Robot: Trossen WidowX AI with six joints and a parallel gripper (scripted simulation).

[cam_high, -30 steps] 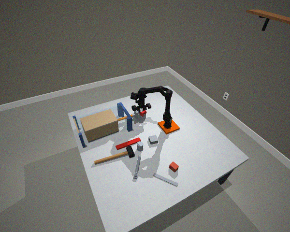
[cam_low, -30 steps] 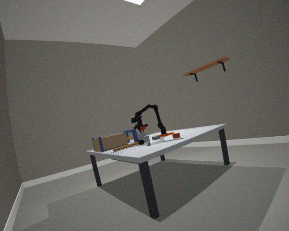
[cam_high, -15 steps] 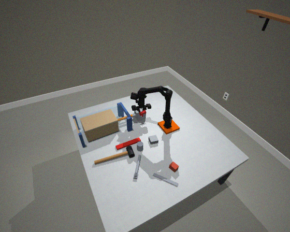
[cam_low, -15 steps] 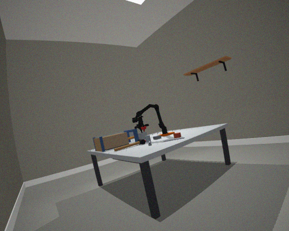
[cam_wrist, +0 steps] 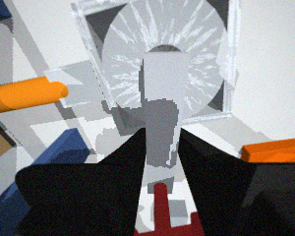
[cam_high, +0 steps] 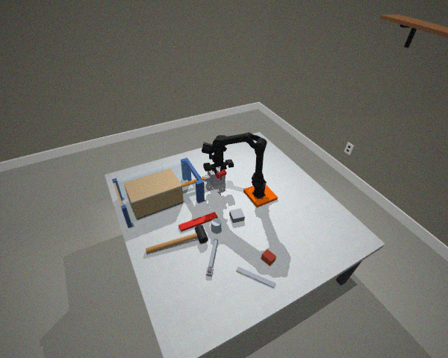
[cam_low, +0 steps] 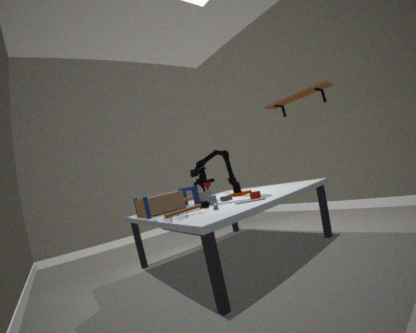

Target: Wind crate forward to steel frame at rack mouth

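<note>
The grey crank arm is 1 cm to the left of my gripper tip and 2 cm above it. Also, from my gripper tip: red knob 2 cm ahead, 5 cm to the left, 5 cm above; then grey winch 3 cm behind, 5 cm to the right, 6 cm below; then grey block 6 cm ahead, 29 cm to the left, 7 cm below.
</note>
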